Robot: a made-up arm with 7 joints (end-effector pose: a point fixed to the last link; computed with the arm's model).
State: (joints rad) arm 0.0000 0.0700 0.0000 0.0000 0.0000 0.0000 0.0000
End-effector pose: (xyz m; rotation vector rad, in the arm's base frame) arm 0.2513 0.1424 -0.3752 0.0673 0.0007 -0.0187
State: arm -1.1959 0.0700 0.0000 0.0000 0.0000 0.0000 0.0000
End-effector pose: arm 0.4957 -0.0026 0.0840 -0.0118 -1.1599 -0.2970
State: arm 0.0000 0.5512 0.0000 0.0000 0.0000 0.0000 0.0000
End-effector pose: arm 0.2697 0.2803 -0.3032 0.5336 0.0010 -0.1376
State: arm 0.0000 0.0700 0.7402 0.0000 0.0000 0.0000 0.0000
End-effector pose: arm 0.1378 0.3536 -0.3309 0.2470 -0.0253 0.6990
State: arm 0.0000 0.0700 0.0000 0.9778 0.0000 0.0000 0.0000
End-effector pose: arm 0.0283 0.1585 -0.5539 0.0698 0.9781 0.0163
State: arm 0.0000 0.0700 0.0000 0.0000 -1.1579 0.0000 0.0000
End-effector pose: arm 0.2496 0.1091 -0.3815 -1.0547 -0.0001 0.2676
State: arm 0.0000 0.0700 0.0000 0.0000 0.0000 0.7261 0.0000
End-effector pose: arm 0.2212 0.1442 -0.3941 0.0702 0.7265 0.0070
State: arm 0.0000 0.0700 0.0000 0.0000 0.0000 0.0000 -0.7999
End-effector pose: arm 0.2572 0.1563 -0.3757 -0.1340 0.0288 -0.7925
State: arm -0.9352 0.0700 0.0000 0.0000 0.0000 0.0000 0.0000
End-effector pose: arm 0.4953 0.0309 -0.0361 0.0069 -0.9069 -0.2368
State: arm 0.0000 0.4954 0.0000 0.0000 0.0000 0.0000 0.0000
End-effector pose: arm 0.2667 0.2664 -0.3147 0.4795 0.0009 -0.1238
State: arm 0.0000 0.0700 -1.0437 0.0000 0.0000 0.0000 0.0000
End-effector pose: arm 0.1272 -0.1697 -0.3661 -0.1968 0.0373 -1.0280
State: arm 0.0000 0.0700 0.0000 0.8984 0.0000 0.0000 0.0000
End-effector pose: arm 0.0519 0.1577 -0.5485 0.0700 0.8987 0.0133
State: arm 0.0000 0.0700 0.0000 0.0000 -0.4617 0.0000 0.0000
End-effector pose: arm 0.2494 0.1302 -0.3823 -0.3801 0.0004 0.0954
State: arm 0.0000 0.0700 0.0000 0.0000 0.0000 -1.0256 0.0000
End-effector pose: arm 0.2577 0.1390 -0.3266 0.0530 -1.0245 -0.0521
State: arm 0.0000 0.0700 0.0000 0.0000 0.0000 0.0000 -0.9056
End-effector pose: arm 0.2587 0.1576 -0.3760 -0.1611 0.0325 -0.8946
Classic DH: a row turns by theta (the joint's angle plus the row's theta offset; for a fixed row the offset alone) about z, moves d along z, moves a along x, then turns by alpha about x. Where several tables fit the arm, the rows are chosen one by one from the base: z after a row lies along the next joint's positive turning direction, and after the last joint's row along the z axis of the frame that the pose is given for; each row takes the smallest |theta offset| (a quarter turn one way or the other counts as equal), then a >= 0, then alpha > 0; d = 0 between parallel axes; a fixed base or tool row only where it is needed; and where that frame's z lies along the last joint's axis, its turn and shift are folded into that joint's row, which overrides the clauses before.
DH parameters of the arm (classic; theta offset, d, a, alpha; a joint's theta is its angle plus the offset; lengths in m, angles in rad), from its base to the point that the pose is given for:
base (fixed): -0.071 0.0213 0.0178 -1.3004
joint 1: -1.3111 0.0566 -0.0247 -1.5708
joint 2: 1.2915 -0.0089 -0.01 1.5708
joint 3: 1.5708 -0.2762 0.0322 -1.5708
joint 4: 1.5708 0.03 0.0233 1.5708
joint 5: 0 0.2548 0.0045 -1.5708
joint 6: -1.5708 0.02 0.0656 1.5708
joint 7: 1.5686 -0.0953 0 -0.2494
tool (fixed): -1.5699 0.0785 0 0

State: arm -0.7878 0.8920 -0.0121 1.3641 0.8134 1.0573 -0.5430
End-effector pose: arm 0.2938 0.5038 -0.1801 0.7403 1.7379 0.6056
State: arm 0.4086 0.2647 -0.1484 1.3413 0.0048 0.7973 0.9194
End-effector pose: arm -0.3214 0.2365 -0.4099 1.4910 2.2463 0.1783
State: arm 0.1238 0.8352 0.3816 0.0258 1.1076 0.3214 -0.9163
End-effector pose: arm 0.2366 0.4265 -0.1178 1.4179 1.1644 -0.3293
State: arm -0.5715 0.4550 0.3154 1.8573 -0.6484 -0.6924 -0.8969
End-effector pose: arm 0.1110 0.3411 -0.4813 -0.3375 0.2108 0.1357
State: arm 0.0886 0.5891 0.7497 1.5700 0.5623 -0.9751 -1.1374
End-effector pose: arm -0.1370 0.4487 -0.3961 -0.0670 0.8119 -0.7297
